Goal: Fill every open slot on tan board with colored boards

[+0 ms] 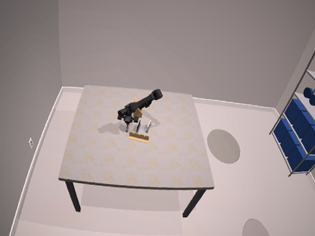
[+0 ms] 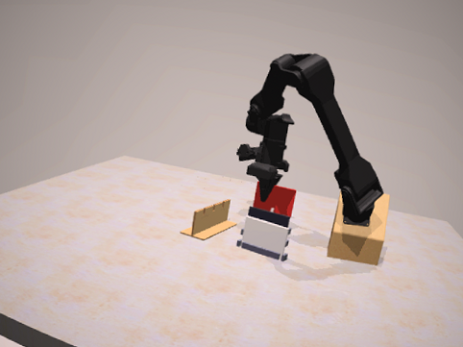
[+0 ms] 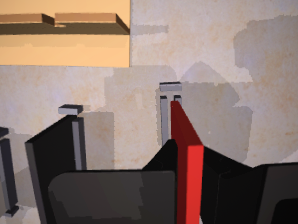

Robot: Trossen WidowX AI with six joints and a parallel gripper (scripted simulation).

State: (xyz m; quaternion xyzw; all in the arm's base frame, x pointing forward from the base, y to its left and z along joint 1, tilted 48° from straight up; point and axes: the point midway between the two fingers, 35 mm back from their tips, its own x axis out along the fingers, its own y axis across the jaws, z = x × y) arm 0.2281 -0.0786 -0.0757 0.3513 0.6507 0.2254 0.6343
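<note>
My gripper tip is 3 cm past the dark navy board, 11 cm to the right of it and 4 cm above it. From my gripper tip the other things lie so: red board: 3 cm behind; then white board: 3 cm behind, 20 cm to the left, 4 cm below; then tan board: 10 cm ahead, 11 cm to the left, 4 cm below.
</note>
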